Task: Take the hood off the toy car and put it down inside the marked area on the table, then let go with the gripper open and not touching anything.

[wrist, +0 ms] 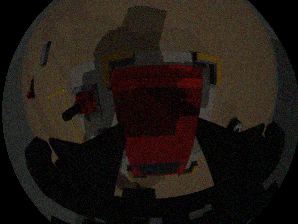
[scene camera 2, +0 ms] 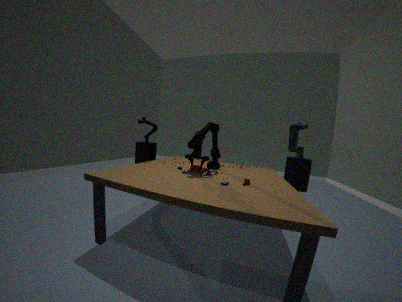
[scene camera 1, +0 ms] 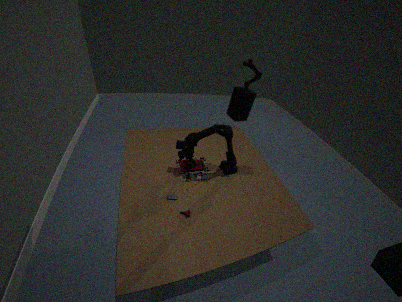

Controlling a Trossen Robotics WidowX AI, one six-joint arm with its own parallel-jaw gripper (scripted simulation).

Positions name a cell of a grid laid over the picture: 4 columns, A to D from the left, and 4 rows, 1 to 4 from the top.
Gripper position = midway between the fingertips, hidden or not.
Observation:
I see my gripper (wrist: C3) and a toy car (wrist: B2).

